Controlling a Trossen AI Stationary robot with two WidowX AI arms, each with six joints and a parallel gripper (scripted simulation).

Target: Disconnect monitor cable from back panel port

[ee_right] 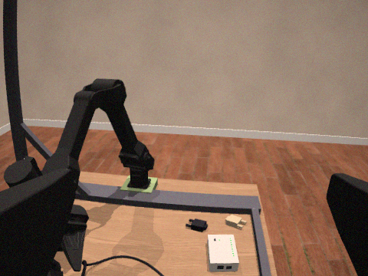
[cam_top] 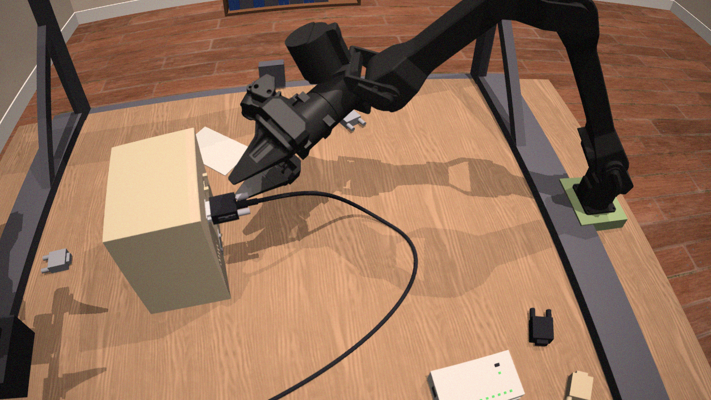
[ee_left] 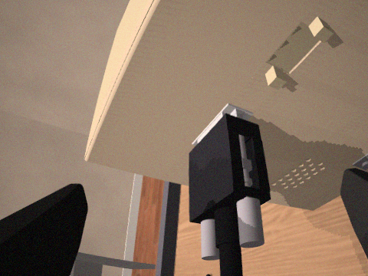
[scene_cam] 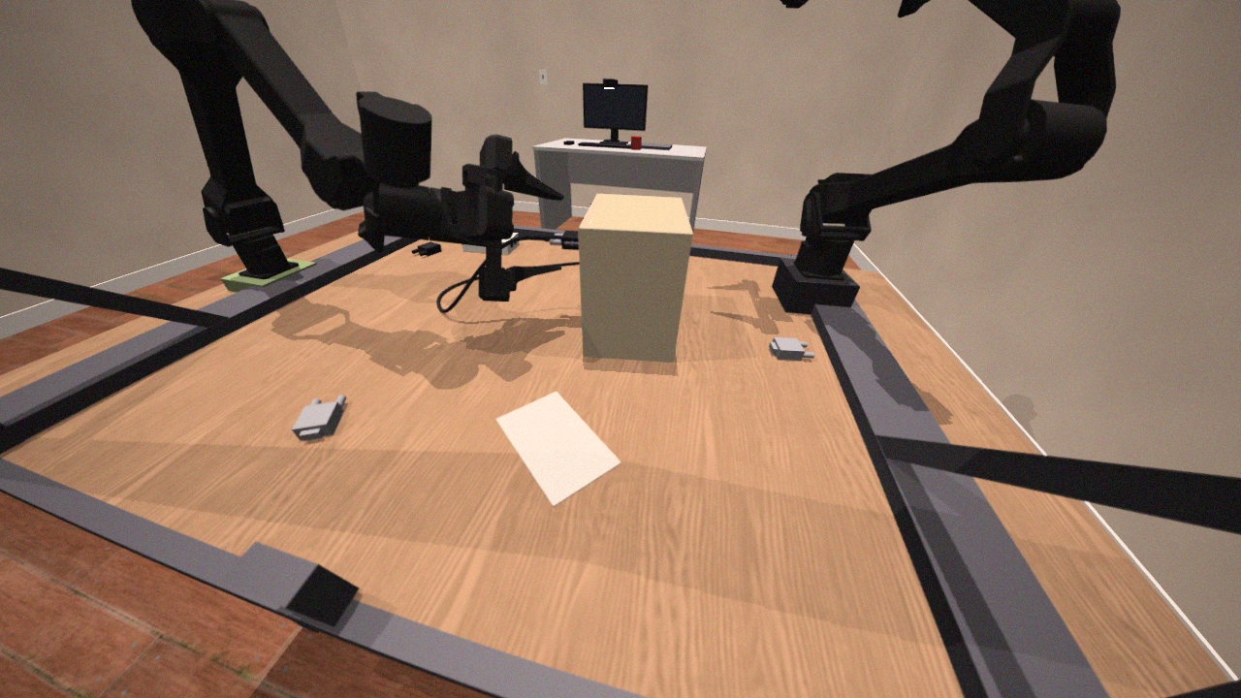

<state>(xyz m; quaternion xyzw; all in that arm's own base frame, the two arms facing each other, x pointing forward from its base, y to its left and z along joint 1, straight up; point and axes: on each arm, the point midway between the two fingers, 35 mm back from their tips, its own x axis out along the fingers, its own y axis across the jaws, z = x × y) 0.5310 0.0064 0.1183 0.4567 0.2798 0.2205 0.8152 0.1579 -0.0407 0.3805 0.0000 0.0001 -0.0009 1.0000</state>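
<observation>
The black monitor plug is 30 mm ahead of my left hand, 40 mm to the right of it and 20 mm below it. Round my left hand: white device (310 mm ahead, 180 mm to the left, 130 mm below); then white sheet (220 mm behind, 50 mm to the right, 140 mm below); then beige box (130 mm to the right, 60 mm below).
</observation>
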